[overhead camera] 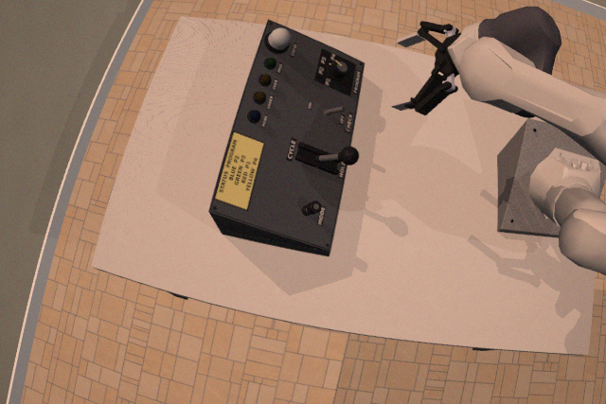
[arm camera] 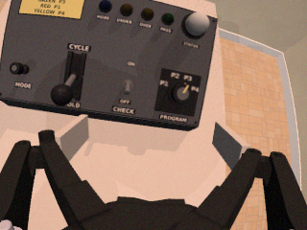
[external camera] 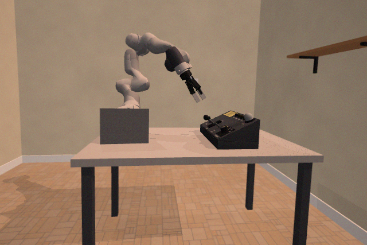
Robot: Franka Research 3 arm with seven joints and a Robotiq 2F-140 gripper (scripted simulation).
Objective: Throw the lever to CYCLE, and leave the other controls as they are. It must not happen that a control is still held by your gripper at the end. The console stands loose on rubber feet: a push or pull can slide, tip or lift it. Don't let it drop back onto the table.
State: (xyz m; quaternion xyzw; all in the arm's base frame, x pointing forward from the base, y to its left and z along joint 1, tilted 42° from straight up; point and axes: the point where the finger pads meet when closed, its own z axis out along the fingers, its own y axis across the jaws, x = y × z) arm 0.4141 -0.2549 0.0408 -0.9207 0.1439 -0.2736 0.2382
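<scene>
Now: hand 190 mm above the dark console, 180 mm short of it and 50 mm to the right of it. Also, from my hand: mode knob: 240 mm to the left, 170 mm below, 170 mm ahead; then check toggle: 180 mm below, 130 mm ahead; then program dial: 170 mm below, 130 mm ahead, 120 mm to the right.
</scene>
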